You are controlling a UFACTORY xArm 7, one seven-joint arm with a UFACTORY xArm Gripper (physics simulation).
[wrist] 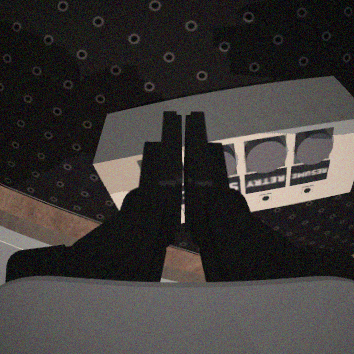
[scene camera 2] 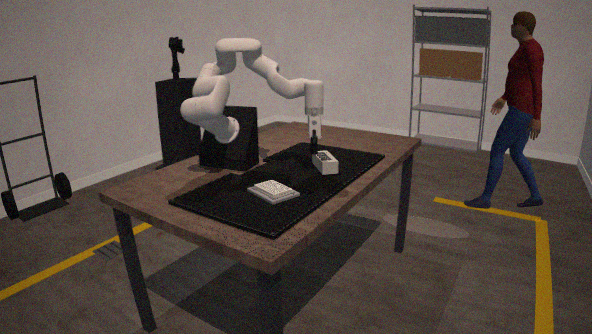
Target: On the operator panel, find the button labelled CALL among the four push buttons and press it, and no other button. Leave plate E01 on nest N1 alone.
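Places are measured from the arm's base along level axes (x ahead, y left, z up), in metres.
Pixels of known places: gripper, fingertip midpoint: [wrist: 182, 138] [scene camera 2: 313, 153]; arm's base, link origin: [scene camera 2: 227, 130].
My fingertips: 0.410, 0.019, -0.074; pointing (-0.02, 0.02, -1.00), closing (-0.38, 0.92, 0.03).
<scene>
For each thing: its top centre in the pictures, then the offset to it from my fingertips, as dx, dy, dz. Level surfaces: height alone.
- operator panel, top centre: [wrist: 242, 183] [scene camera 2: 324, 155] +0.030, +0.054, -0.019
- RESUME button, top centre: [wrist: 314, 149] -0.011, +0.080, -0.019
- RETRY button, top centre: [wrist: 266, 157] +0.007, +0.056, -0.019
- third button, top centre: [wrist: 214, 166] +0.024, +0.031, -0.019
- pale plate, top centre: [scene camera 2: 272, 186] -0.049, -0.283, -0.049
- grey nest, top centre: [scene camera 2: 273, 189] -0.049, -0.283, -0.059
- black perforated mat, surface height: dz -0.075
- wooden table, surface height: dz -0.088
The operator panel [scene camera 2: 328, 166] [wrist: 280, 102] is a pale box on the black mat. In the wrist view the RESUME button [wrist: 314, 148] and RETRY button [wrist: 266, 156] show at its right; a sliver of a third button [wrist: 230, 159] shows beside a label with a visible S. The CALL button and label are hidden behind the fingers; a small dark edge shows left of them. My gripper [scene camera 2: 314, 151] [wrist: 182, 138] is shut and empty, its tips over the panel's left part; contact cannot be told. A pale plate [scene camera 2: 273, 187] sits on a grey nest [scene camera 2: 274, 201], away from my gripper.
The black perforated mat [scene camera 2: 230, 215] [wrist: 110, 45] lies on the wooden table [scene camera 2: 145, 192] [wrist: 40, 207]. A black block [scene camera 2: 245, 135] stands by the arm's base. A person [scene camera 2: 525, 75] stands beyond the table, near the shelf unit [scene camera 2: 412, 75]. A hand truck [scene camera 2: 40, 107] stands at left.
</scene>
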